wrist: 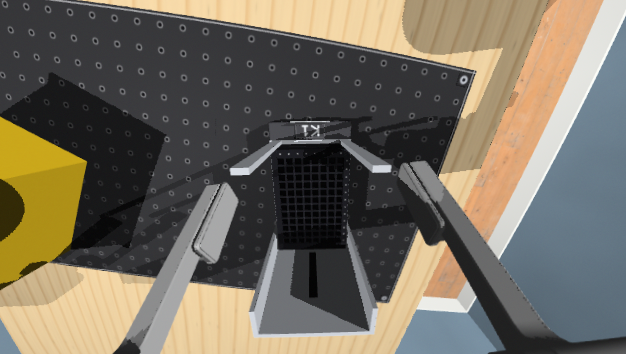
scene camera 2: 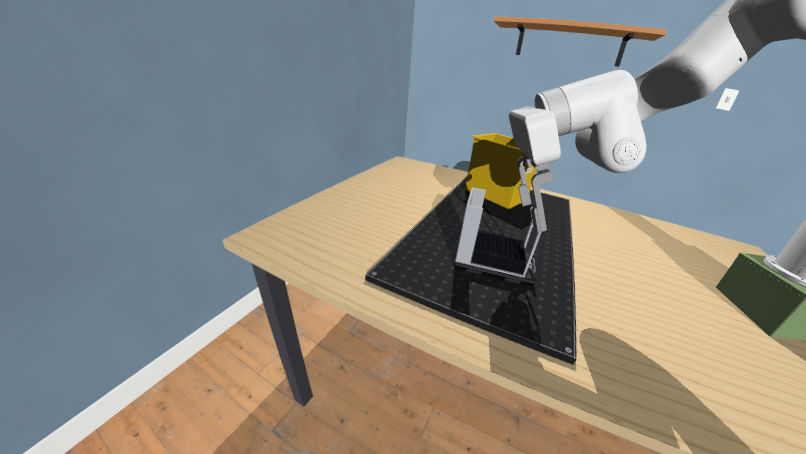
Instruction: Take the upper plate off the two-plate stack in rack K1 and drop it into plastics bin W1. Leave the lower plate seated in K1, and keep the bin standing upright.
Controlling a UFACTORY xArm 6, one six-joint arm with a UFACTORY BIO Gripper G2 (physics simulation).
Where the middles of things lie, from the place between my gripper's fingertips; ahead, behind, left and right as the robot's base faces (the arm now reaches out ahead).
My gripper is now 150 mm short of the yellow bin W1 [scene camera 2: 493, 167], 370 mm to the left of it and 40 mm above it.
